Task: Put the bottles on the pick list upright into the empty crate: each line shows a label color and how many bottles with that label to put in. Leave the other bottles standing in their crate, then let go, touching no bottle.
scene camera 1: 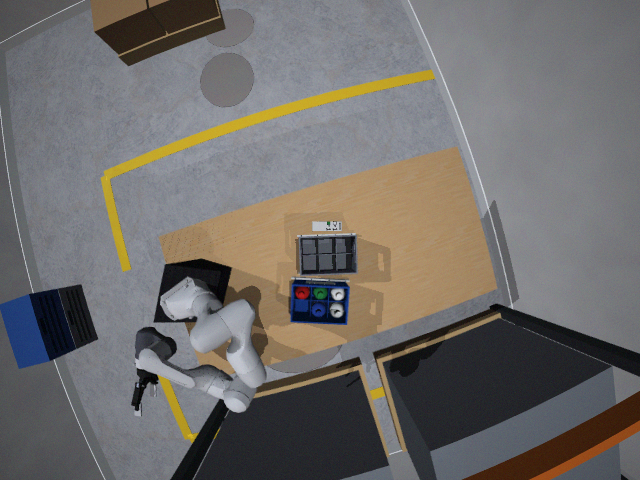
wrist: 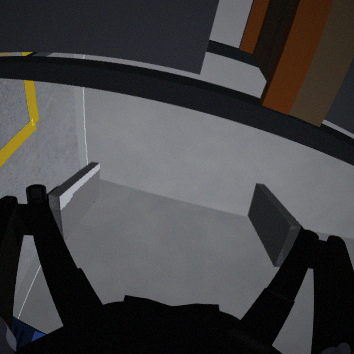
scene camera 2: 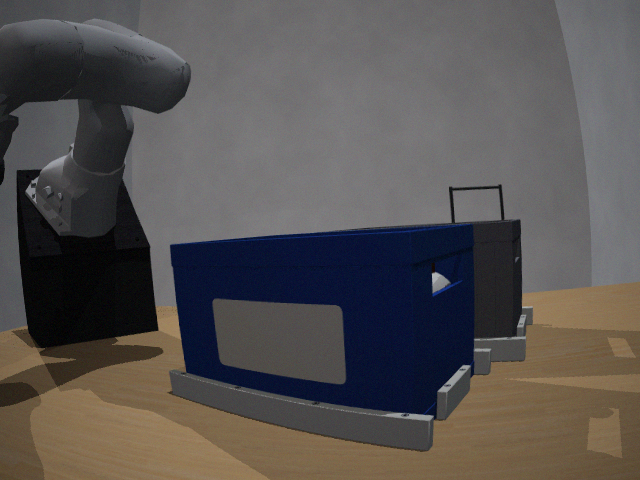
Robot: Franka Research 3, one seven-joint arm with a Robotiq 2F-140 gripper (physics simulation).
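Observation:
The blue crate point(scene camera 1: 319, 322) point(scene camera 2: 299, 281) holds a red bottle point(scene camera 1: 302, 293), a green bottle point(scene camera 1: 320, 293) and a white bottle point(scene camera 1: 337, 293) in its upper row in scene camera 1. A blue bottle point(scene camera 1: 318, 310) and another white bottle point(scene camera 1: 337, 310) stand in the lower row; its left compartment is empty. The grey crate point(scene camera 1: 355, 256) point(scene camera 2: 496, 281) shows empty compartments. The pick list point(scene camera 1: 316, 226) lies above it; its print is too small to read surely. My gripper point(scene camera 1: 145, 401) point(wrist: 175, 190) is open and empty, left of the table and far from both crates.
The wooden table point(scene camera 1: 418, 227) point(scene camera 2: 563, 413) carries both crates between light stop bars point(scene camera 2: 299, 410). The black robot base point(scene camera 2: 87, 299) stands at the table's left end. Dark-topped workstations point(scene camera 1: 305, 423) lie below the table in scene camera 1. A blue-and-black cabinet point(scene camera 1: 23, 330) stands at left.

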